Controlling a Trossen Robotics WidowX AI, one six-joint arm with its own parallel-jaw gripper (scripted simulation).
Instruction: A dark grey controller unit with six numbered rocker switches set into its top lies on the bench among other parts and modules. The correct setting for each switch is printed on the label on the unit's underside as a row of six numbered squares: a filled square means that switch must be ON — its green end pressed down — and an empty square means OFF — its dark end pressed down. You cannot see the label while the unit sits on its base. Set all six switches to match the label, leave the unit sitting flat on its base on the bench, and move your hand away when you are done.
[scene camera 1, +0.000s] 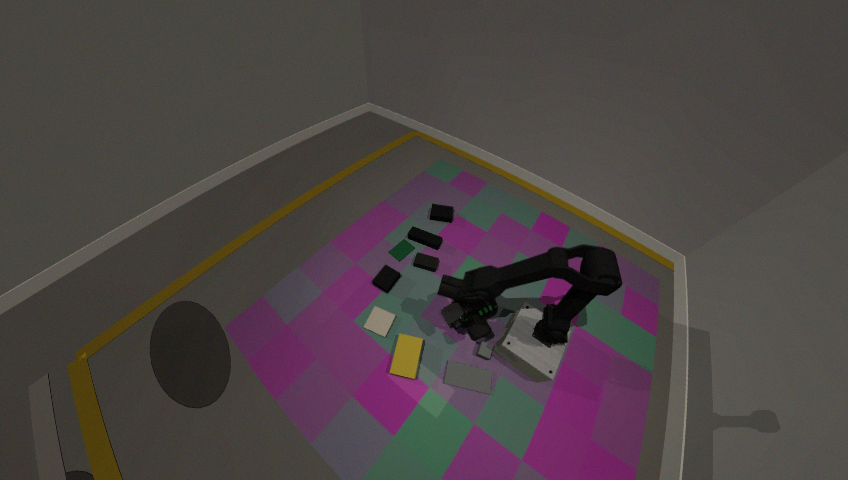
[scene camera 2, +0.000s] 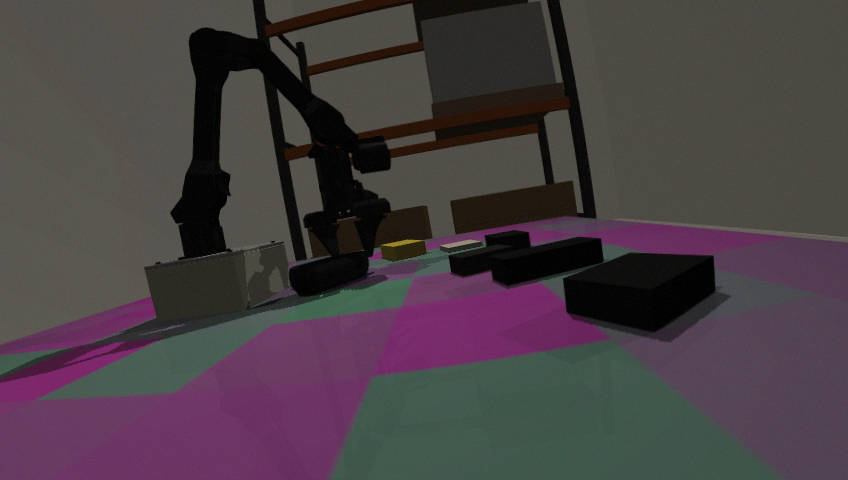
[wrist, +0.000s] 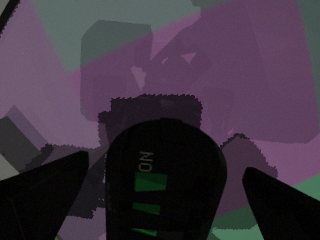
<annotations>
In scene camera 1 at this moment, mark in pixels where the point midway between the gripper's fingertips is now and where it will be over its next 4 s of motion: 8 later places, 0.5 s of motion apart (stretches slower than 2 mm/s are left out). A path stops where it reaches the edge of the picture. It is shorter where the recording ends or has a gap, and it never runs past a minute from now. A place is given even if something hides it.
My gripper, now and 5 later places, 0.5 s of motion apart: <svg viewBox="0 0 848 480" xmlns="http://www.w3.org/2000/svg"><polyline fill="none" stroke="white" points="462,317 462,317 461,316 460,314 461,309 466,301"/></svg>
</annotations>
